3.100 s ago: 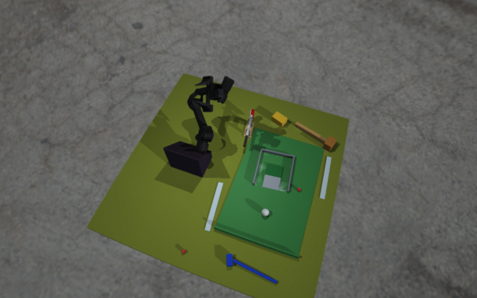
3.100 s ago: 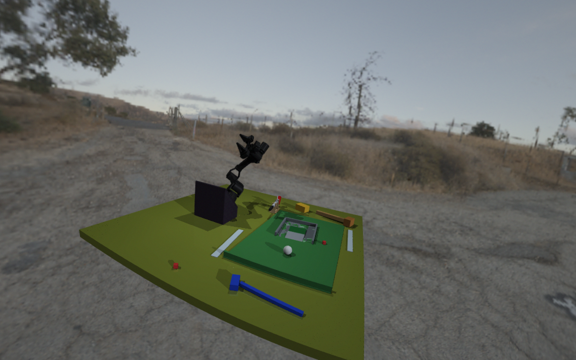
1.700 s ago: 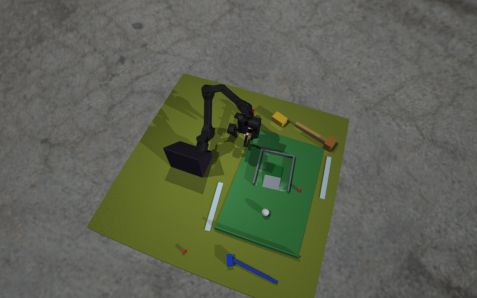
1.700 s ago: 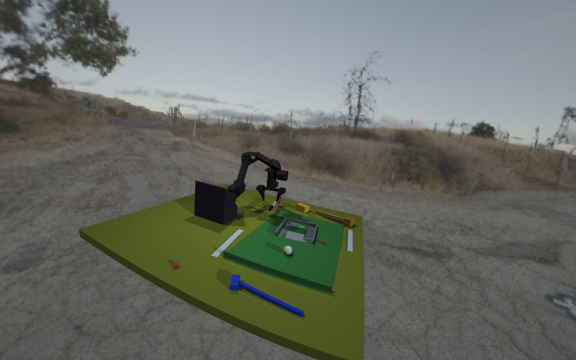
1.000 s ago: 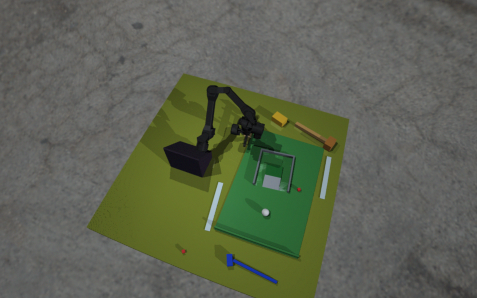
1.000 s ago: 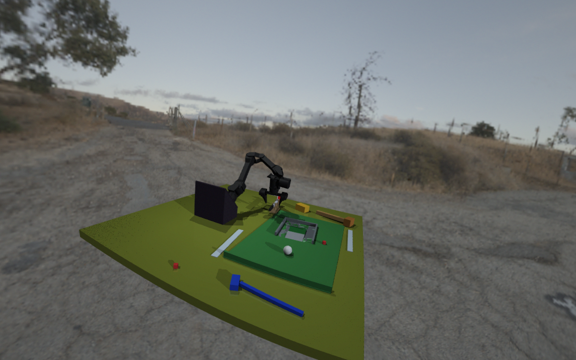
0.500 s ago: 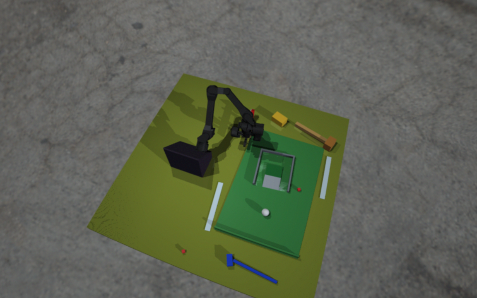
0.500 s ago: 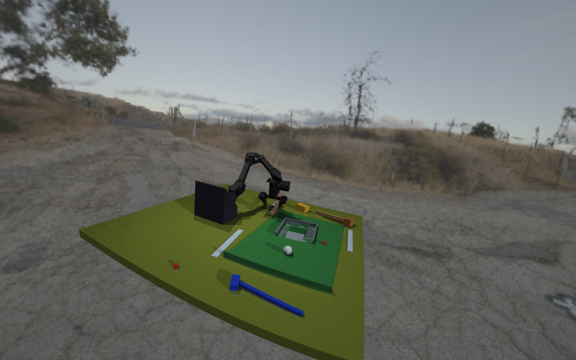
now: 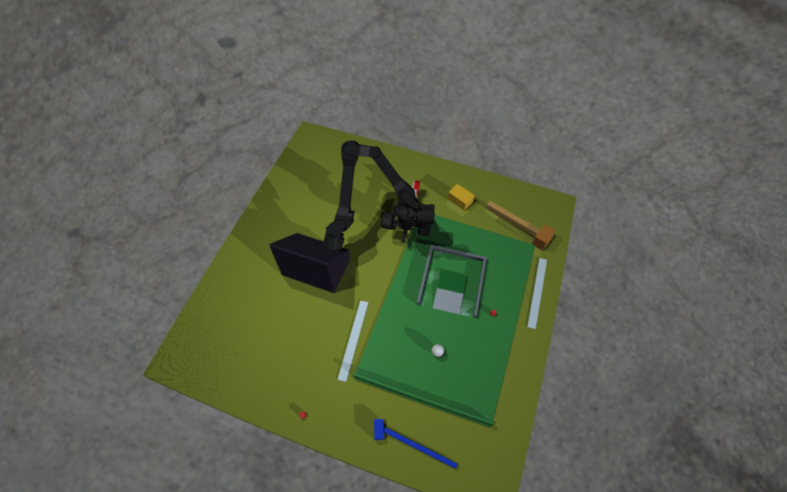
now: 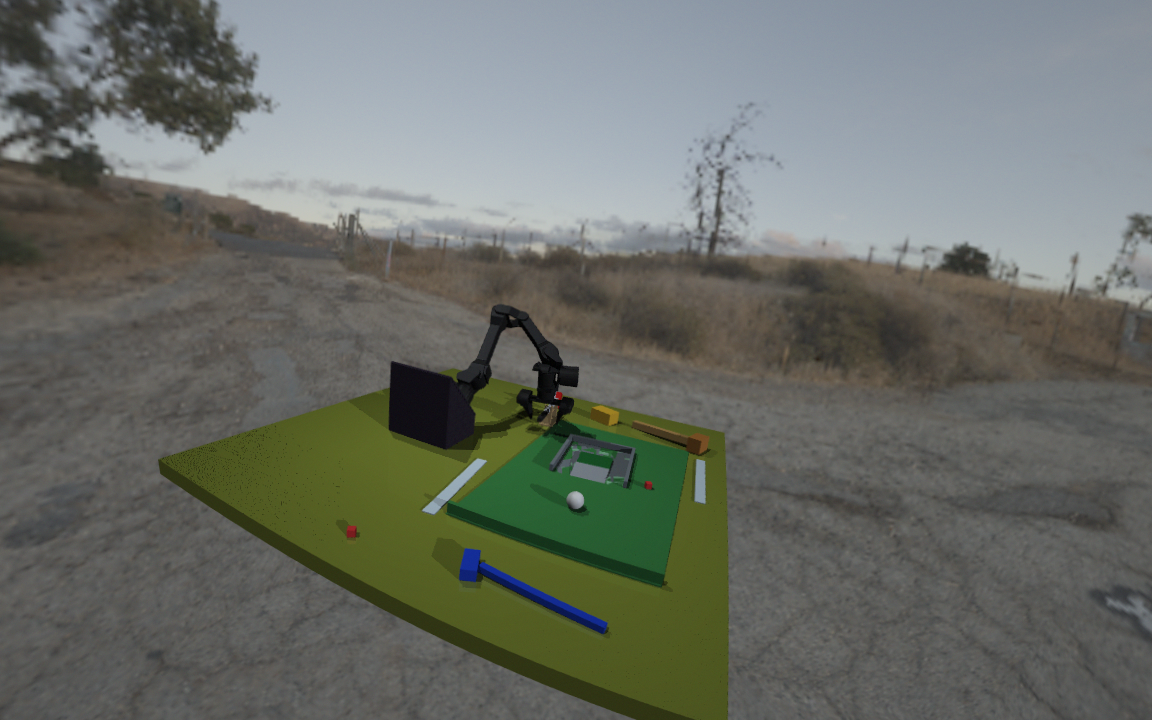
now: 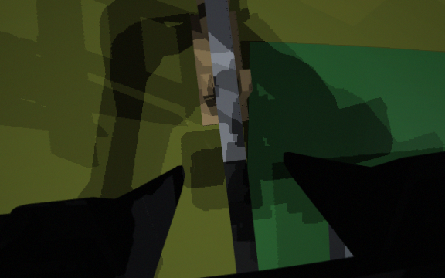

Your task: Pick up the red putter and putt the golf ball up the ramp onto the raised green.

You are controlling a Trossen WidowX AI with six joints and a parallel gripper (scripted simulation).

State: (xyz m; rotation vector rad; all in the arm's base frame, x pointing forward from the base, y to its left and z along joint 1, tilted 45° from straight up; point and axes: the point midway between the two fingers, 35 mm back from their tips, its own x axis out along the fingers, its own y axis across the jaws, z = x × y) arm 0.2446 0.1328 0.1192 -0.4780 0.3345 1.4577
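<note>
My gripper tip is 8 cm to the right of the red putter, 2 cm below it and 1 cm past it. From my gripper tip the other things lie so: white golf ball: 45 cm to the right, 21 cm ahead, 1 cm below; green mat: 26 cm to the right, 23 cm ahead, 3 cm below; yellow block: 22 cm to the left, 18 cm ahead, 1 cm below.
</note>
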